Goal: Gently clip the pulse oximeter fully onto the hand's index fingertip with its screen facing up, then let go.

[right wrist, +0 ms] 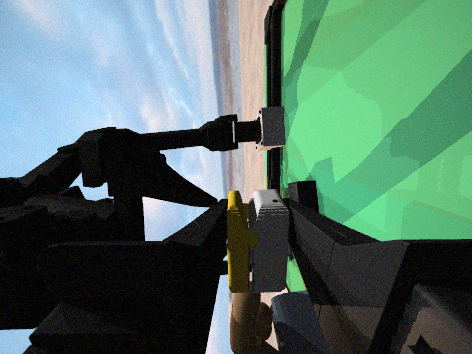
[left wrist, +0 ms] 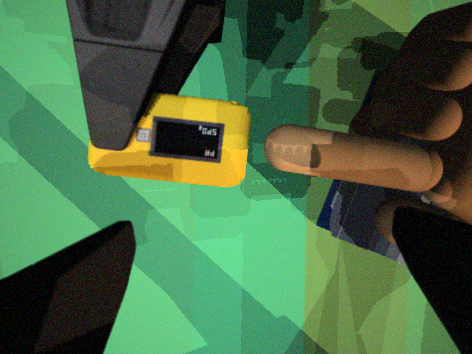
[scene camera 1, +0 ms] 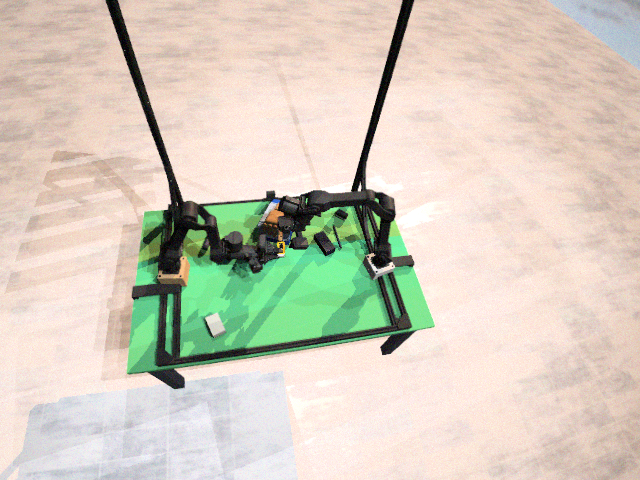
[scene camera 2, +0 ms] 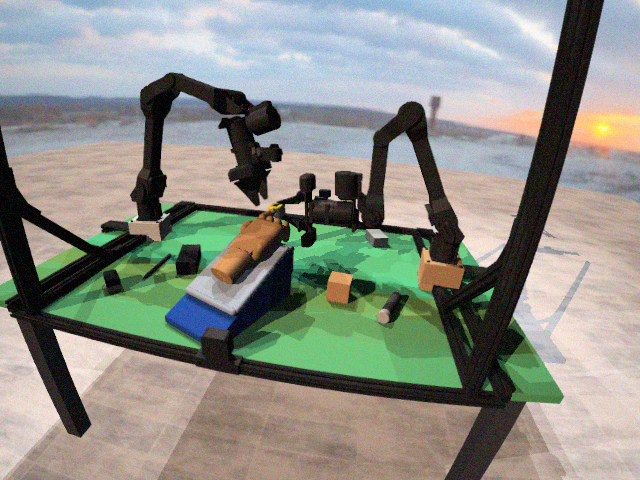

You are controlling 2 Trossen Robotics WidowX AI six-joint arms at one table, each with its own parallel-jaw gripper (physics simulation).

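Pixels of known places: left gripper, fingertip midpoint: (right wrist: 215,255) (left wrist: 264,227) (scene camera 1: 287,238) (scene camera 2: 262,202); right gripper, fingertip midpoint: (right wrist: 255,205) (left wrist: 122,149) (scene camera 1: 282,253) (scene camera 2: 277,208); left arm's base, origin of the base link: (right wrist: 258,131) (scene camera 1: 380,261) (scene camera 2: 149,217); right arm's base, origin of the base link: (scene camera 1: 172,267) (scene camera 2: 442,257).
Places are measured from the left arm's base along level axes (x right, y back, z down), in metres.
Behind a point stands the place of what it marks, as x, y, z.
Note:
The yellow and grey pulse oximeter (scene camera 1: 280,248) {0.146, -0.414, -0.104} (scene camera 2: 276,208) {0.180, -0.410, -0.102} (left wrist: 185,140) {0.156, -0.408, -0.104} (right wrist: 267,245) {0.149, -0.428, -0.084} is level, its dark screen facing up. My right gripper (scene camera 2: 285,206) {0.131, -0.411, -0.086} (right wrist: 255,205) {0.131, -0.411, -0.086} is shut on its end away from the hand. The tan hand (scene camera 1: 272,219) {0.296, -0.397, -0.100} (scene camera 2: 258,235) {0.323, -0.379, -0.087} lies palm down on a sloped support. Its index finger (left wrist: 350,155) (right wrist: 244,320) points at the oximeter's near end. In the left wrist view a small gap separates the fingertip from the oximeter, roughly in line. My left gripper (scene camera 2: 261,198) {0.176, -0.374, -0.115} (left wrist: 264,227) {0.176, -0.374, -0.115} is open and empty, above the oximeter and fingertip.
The blue wedge support (scene camera 2: 186,315) {0.451, -0.252, 0.032} has a pale top. A black box (scene camera 1: 324,242) {0.187, -0.187, 0.025} (scene camera 2: 188,259) {0.229, -0.193, 0.025}, a thin pen (scene camera 2: 157,266) {0.223, -0.106, 0.052} and a small black block (scene camera 2: 112,282) {0.344, -0.047, 0.033} lie left of it in scene camera 2. An orange cube (scene camera 2: 339,287) {0.349, -0.559, 0.019}, a dark cylinder (scene camera 2: 390,304) {0.394, -0.667, 0.033} and a white block (scene camera 1: 215,325) {-0.023, -0.737, 0.028} (scene camera 2: 376,237) {0.020, -0.725, 0.029} lie right.

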